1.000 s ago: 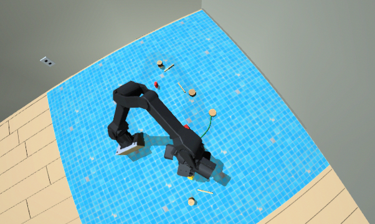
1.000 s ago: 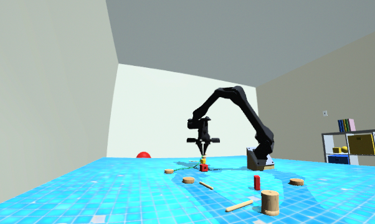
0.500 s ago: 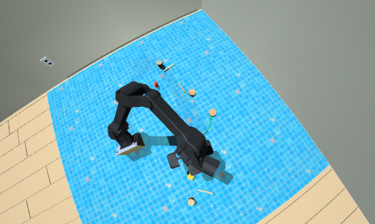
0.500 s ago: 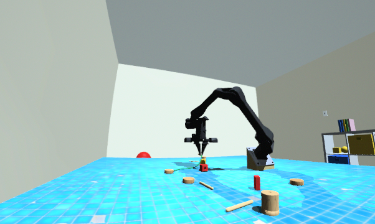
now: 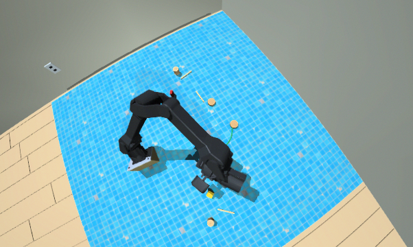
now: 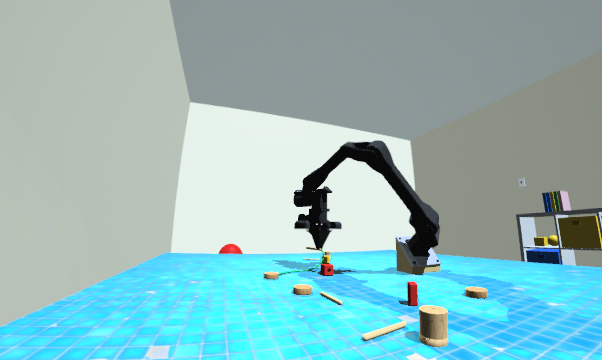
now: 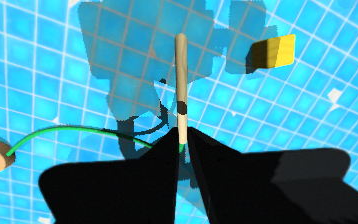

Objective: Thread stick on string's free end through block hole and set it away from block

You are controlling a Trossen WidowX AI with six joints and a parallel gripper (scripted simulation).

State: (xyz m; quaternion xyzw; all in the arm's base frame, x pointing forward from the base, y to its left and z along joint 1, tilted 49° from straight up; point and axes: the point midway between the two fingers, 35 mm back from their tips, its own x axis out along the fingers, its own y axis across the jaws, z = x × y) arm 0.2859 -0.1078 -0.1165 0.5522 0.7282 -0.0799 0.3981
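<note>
Right now the yellow cube is 10 cm to the right of my gripper tip, 5 cm below it and 5 cm behind it. Also, from my gripper tip: red upright piece: 43 cm to the left, 5 cm behind, 4 cm below; wooden cylinder: 56 cm to the left, 4 cm below, 1 cm ahead; round wooden button: 18 cm ahead, 16 cm to the left, 5 cm below.
</note>
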